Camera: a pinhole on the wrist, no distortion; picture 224 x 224 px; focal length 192.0 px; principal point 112.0 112.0 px. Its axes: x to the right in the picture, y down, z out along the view. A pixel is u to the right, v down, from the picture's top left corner.
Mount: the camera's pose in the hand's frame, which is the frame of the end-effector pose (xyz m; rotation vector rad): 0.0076 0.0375 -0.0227 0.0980 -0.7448 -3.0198
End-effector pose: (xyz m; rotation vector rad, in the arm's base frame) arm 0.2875 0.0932 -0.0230 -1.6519 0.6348 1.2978
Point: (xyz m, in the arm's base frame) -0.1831 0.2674 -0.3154
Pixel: 45 61
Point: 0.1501 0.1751 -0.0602
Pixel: 105 146
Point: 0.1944 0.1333 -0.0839
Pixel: 54 132
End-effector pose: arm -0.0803 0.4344 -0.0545 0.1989 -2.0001 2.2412
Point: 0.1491 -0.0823 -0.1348
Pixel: 195 184
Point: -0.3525 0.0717 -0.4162
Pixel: 21 32
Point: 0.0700 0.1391 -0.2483
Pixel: 206 110
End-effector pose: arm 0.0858 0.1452 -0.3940 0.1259 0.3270 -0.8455
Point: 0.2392 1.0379 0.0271
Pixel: outside the picture
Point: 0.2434 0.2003 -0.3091
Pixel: 72 61
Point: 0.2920 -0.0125 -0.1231
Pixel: 14 212
